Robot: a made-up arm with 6 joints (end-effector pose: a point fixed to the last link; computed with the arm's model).
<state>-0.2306 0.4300 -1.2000 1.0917 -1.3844 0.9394</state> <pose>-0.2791 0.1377 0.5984 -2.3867 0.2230 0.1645</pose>
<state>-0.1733 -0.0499 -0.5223 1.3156 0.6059 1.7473</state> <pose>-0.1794 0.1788 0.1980 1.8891 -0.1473 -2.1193</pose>
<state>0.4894 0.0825 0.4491 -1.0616 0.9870 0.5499</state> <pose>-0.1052 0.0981 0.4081 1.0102 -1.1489 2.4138</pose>
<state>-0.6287 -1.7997 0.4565 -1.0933 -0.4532 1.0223</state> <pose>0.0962 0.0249 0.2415 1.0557 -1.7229 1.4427</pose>
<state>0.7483 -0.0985 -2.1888 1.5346 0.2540 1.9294</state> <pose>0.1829 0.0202 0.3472 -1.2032 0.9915 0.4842</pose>
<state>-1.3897 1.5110 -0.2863 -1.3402 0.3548 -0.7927</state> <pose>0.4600 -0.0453 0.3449 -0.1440 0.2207 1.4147</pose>
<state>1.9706 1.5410 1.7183 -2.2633 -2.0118 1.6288</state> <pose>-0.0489 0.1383 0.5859 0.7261 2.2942 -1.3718</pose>
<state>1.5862 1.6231 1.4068 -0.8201 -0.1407 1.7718</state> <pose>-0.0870 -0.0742 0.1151 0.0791 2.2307 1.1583</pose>
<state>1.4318 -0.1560 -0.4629 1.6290 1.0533 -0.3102</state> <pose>-0.0076 -0.0056 -0.3485 1.0794 0.4048 -0.9620</pose>
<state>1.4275 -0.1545 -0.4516 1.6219 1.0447 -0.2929</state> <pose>-0.0098 -0.0092 -0.3501 1.0823 0.4009 -0.9550</pose>
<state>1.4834 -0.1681 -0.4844 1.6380 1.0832 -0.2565</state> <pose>0.0386 0.0114 -0.3576 1.1572 0.3258 -0.9344</pose>
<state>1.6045 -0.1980 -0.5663 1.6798 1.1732 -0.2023</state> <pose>0.1409 0.0568 -0.3555 1.3074 0.1817 -0.8936</pose>
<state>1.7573 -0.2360 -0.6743 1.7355 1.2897 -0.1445</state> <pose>0.2621 0.1118 -0.3235 1.4904 0.0207 -0.8369</pose>
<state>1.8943 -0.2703 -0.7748 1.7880 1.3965 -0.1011</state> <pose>0.3569 0.1580 -0.2711 1.6493 -0.1009 -0.7831</pose>
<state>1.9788 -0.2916 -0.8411 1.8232 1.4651 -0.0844</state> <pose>0.4053 0.1857 -0.2293 1.7432 -0.1586 -0.7534</pose>
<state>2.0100 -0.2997 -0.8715 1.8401 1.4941 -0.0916</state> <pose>0.4186 0.1971 -0.2116 1.7745 -0.1666 -0.7504</pose>
